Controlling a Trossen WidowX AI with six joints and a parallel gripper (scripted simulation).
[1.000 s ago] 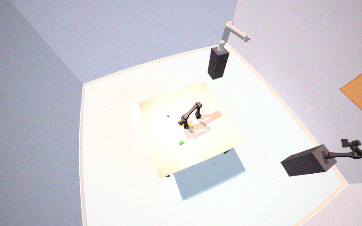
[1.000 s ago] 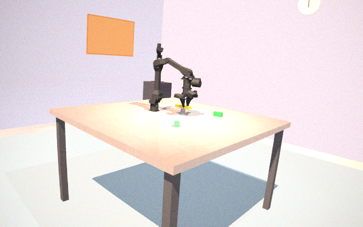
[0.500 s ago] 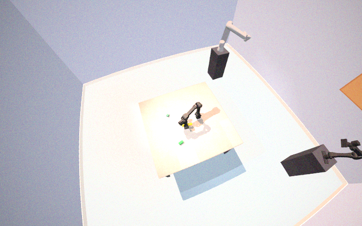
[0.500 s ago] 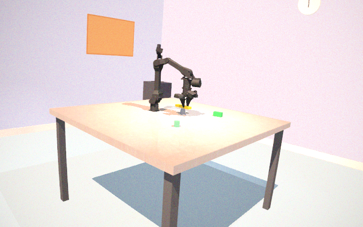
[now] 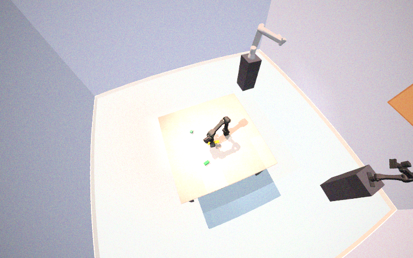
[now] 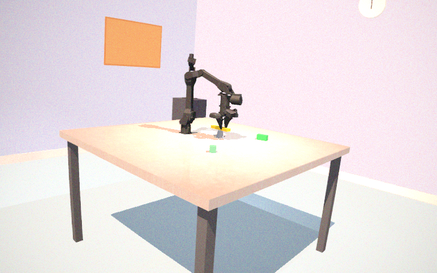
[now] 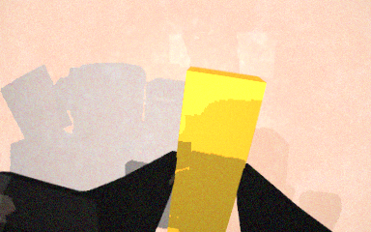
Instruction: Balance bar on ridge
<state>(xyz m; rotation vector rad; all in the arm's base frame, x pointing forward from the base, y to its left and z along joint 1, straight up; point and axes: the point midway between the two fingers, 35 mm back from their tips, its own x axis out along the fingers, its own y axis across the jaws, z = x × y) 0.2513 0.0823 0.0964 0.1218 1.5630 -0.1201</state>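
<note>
Now: the bar 3 cm behind my gripper tip.
</note>
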